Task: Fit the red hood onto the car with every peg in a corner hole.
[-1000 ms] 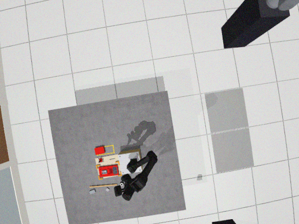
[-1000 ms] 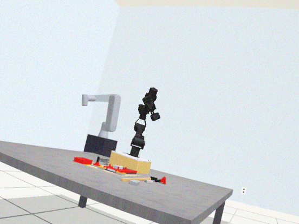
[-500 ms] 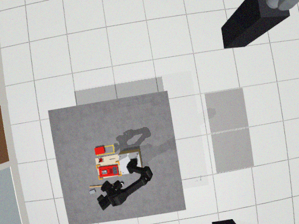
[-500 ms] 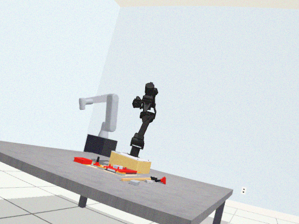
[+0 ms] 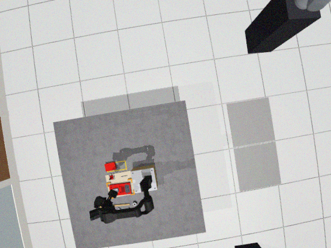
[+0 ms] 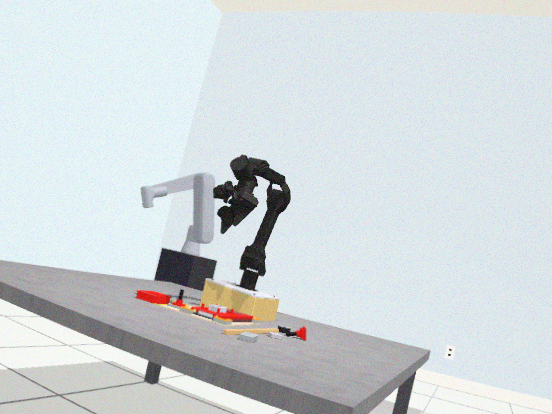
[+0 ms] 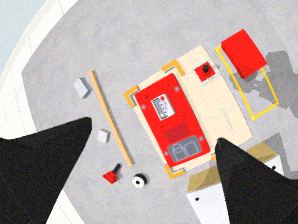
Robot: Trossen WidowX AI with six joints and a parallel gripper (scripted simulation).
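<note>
My gripper tip is now 5 cm short of the red hood, 18 cm to the left of it and 26 cm above it. From my gripper tip the other things lie so: grey engine block 3 cm ahead, 5 cm to the left, 25 cm below; then cream jig 1 cm behind, 2 cm to the left, 26 cm below; then wooden stick 7 cm ahead, 20 cm to the left, 27 cm below.
</note>
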